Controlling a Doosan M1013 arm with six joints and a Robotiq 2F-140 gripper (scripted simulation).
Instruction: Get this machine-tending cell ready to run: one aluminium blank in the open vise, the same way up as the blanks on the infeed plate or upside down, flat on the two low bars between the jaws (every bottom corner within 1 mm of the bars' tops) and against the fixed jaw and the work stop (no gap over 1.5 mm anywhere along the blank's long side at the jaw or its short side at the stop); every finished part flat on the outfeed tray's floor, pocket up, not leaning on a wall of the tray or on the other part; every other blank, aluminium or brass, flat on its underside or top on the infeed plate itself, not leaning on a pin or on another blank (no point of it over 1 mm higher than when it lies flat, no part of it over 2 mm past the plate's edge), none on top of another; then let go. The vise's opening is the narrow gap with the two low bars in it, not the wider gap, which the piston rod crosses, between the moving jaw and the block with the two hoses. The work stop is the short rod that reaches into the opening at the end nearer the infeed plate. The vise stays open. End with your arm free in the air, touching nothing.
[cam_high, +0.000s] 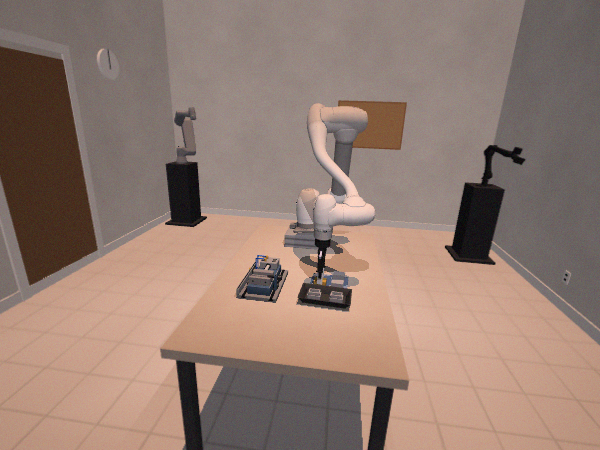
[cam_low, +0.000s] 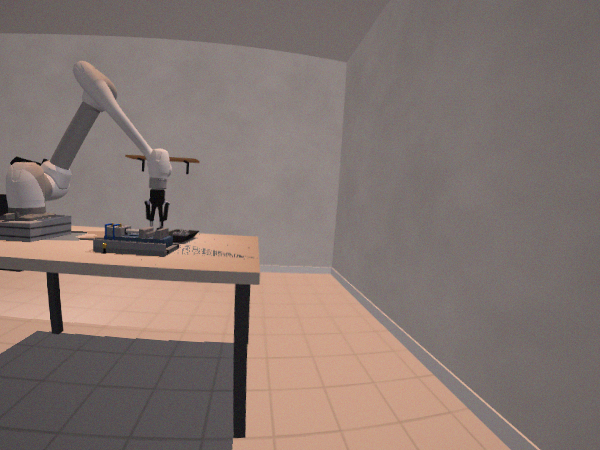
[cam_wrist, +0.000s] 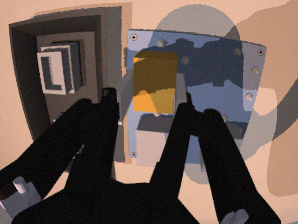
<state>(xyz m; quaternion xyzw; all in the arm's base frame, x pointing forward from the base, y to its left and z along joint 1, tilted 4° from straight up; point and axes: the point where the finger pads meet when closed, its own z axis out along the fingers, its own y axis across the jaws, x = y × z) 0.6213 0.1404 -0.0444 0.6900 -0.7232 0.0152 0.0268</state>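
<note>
Right now the brass blank is 4 cm below my hand. Also, from my hand: piston rod: 2 cm ahead, 28 cm to the right, 1 cm above; vise plate: 5 cm behind, 4 cm to the left, 6 cm below; grey aluminium blank: 9 cm behind, 9 cm to the left, 4 cm below.
</note>
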